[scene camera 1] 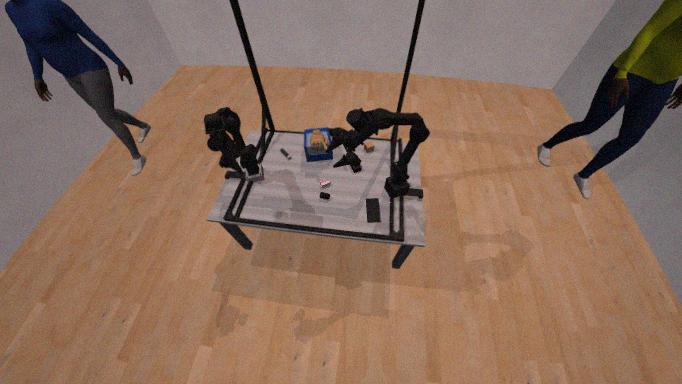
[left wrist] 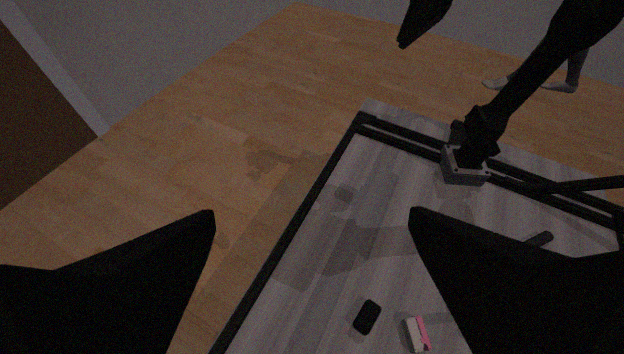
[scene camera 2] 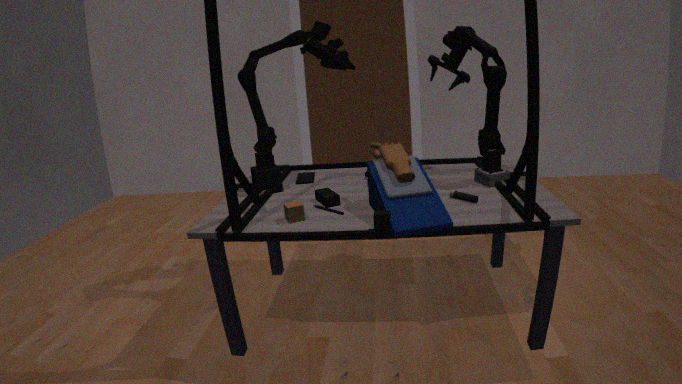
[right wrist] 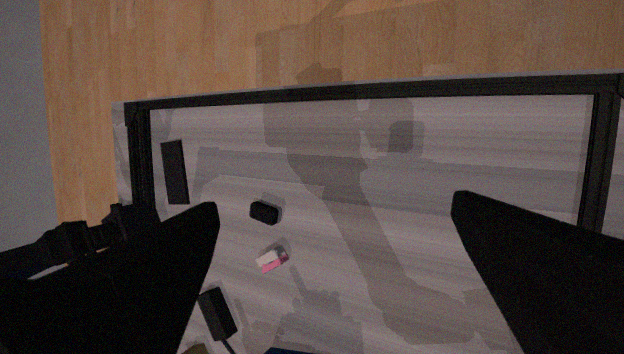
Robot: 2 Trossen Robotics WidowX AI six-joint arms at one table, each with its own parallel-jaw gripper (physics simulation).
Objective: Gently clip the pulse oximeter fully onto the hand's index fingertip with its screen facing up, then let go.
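Frame: origin at the left arm's base, x ahead, y left, z up, level; centimetres.
Seen in the pictures: left gripper, fingertip midpoint: (scene camera 1: 329, 159) (left wrist: 313, 218) (scene camera 2: 350, 69); right gripper, fingertip midpoint: (scene camera 1: 249, 171) (left wrist: 399, 45) (scene camera 2: 439, 85) (right wrist: 335, 208); left arm's base, link origin: (scene camera 1: 398, 181) (scene camera 2: 265, 167) (right wrist: 114, 233); right arm's base, link origin: (scene camera 1: 253, 170) (left wrist: 466, 159) (scene camera 2: 492, 170).
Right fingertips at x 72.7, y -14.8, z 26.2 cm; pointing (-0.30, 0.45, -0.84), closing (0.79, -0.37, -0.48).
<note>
Pixels of each thing's top centre, then the offset from my right fingertips to it.
- small white-and-pink block, top centre: (right wrist: 267, 262) (left wrist: 419, 333) (scene camera 1: 324, 181) dx -35.5, dy -5.1, dz -32.5 cm
- small black box, top centre: (right wrist: 260, 214) (left wrist: 368, 315) (scene camera 1: 324, 194) dx -32.3, dy +3.6, dz -32.4 cm
- dark flat slab, top centre: (right wrist: 173, 173) (scene camera 2: 305, 177) (scene camera 1: 373, 209) dx -54.5, dy +21.6, dz -34.9 cm
- wooden cube, top centre: (scene camera 2: 293, 204) (scene camera 1: 369, 144) dx -72.5, dy -21.8, dz -30.7 cm
- larger black block, top centre: (right wrist: 210, 317) (scene camera 2: 326, 192) dx -57.9, dy -12.3, dz -32.1 cm
- dark cylinder, top centre: (left wrist: 538, 240) (scene camera 2: 463, 192) (scene camera 1: 285, 152) dx -19.2, dy -38.1, dz -32.9 cm
The pulse oximeter, seemingly the small white-and-pink block (scene camera 1: 325, 183) (left wrist: 417, 334) (right wrist: 272, 258), lies on the table; its screen cannot be made out. The tan hand (scene camera 1: 318, 140) (scene camera 2: 397, 157) rests on a grey pad on the sloped blue stand (scene camera 1: 318, 158) (scene camera 2: 415, 215), its fingers towards the oximeter's side of the table. My left gripper (scene camera 2: 352, 67) (left wrist: 313, 218) is open and empty, high above the table, beside and above the hand. My right gripper (scene camera 2: 441, 84) (right wrist: 335, 208) is open and empty, high at the right in scene camera 2. Nothing is on the index fingertip that I can make out.
A small black box (scene camera 1: 325, 195) (left wrist: 367, 317) (right wrist: 264, 212) lies near the oximeter. A dark flat slab (scene camera 1: 373, 210) (right wrist: 175, 172), a wooden cube (scene camera 2: 294, 212), a larger black block (scene camera 2: 327, 197) (right wrist: 217, 314) and a dark cylinder (scene camera 1: 285, 153) (scene camera 2: 464, 197) are also on the table.
</note>
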